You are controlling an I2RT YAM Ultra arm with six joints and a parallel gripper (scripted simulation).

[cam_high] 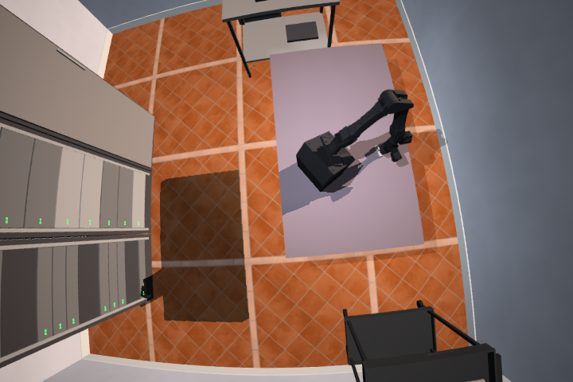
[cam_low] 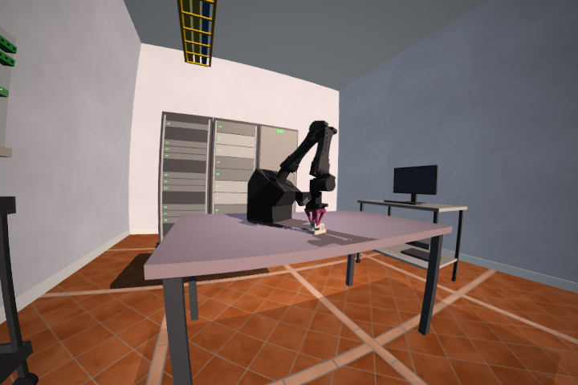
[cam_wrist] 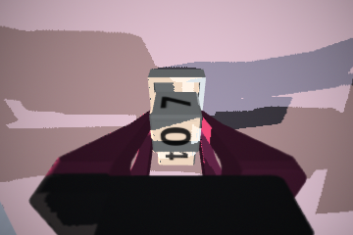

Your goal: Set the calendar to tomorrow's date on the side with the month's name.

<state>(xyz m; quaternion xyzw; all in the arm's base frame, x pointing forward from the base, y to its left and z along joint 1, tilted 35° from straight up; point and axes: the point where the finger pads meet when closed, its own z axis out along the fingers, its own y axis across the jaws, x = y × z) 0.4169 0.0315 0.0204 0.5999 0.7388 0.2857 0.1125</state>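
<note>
Right now my hand is 10 mm past the cream tray, 20 mm to the right of it and 40 mm above it. From my hand the other things lie so: cream digit cube: right at my hand.
</note>
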